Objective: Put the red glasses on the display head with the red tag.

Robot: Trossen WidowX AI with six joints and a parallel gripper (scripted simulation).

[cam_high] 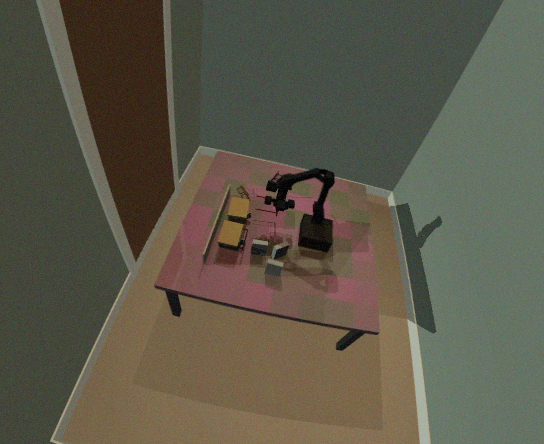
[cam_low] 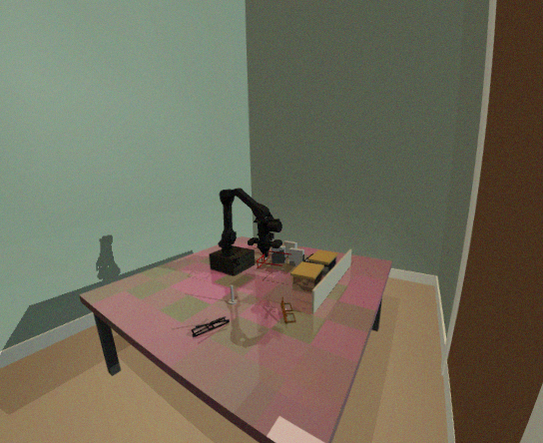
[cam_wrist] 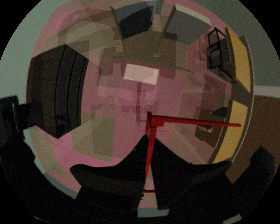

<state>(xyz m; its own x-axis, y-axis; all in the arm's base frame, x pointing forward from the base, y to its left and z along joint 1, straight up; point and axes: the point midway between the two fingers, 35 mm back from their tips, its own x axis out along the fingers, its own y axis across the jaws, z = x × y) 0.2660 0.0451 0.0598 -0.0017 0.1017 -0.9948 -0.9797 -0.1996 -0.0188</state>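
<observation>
Now: the yellow display head 220 mm ahead of my gripper tip, 30 mm to the left of it and 70 mm below it. The rest, counted from my gripper tip: grey backboard (340 mm ahead, 150 mm to the left, 70 mm below); small post (30 mm ahead, 280 mm to the right, 110 mm below).
</observation>
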